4 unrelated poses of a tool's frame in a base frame.
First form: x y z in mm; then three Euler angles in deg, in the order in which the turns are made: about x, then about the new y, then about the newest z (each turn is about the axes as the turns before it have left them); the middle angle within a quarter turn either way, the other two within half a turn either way.
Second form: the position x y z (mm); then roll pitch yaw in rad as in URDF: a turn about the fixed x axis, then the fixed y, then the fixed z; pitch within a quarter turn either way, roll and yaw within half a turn. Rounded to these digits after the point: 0 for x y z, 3 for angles.
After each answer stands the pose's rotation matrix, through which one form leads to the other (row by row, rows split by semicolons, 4 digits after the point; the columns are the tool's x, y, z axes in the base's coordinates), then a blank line. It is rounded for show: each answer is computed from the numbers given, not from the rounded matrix.
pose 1, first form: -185 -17 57 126.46 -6.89 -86.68
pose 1, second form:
-185 -17 57 -3.100 0.939 1.473
0.0575 0.9911 -0.1200; 0.5877 -0.1307 -0.7985; -0.8071 -0.0246 -0.5900

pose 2, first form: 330 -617 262 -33.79 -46.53 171.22
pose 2, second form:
330 -617 262 0.675 0.749 -2.761
-0.6799 -0.1050 -0.7257; -0.2720 -0.8830 0.3826; -0.6810 0.4576 0.5718

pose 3, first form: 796 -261 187 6.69 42.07 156.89
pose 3, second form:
796 -261 187 0.206 -0.718 2.706
-0.6828 -0.2914 0.6700; 0.3180 -0.9441 -0.0865; 0.6578 0.1540 0.7373

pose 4, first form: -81 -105 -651 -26.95 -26.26 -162.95
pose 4, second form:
-81 -105 -651 0.602 0.247 -2.655
-0.8574 0.2629 -0.4424; -0.4531 -0.7934 0.4064; -0.2442 0.5489 0.7994

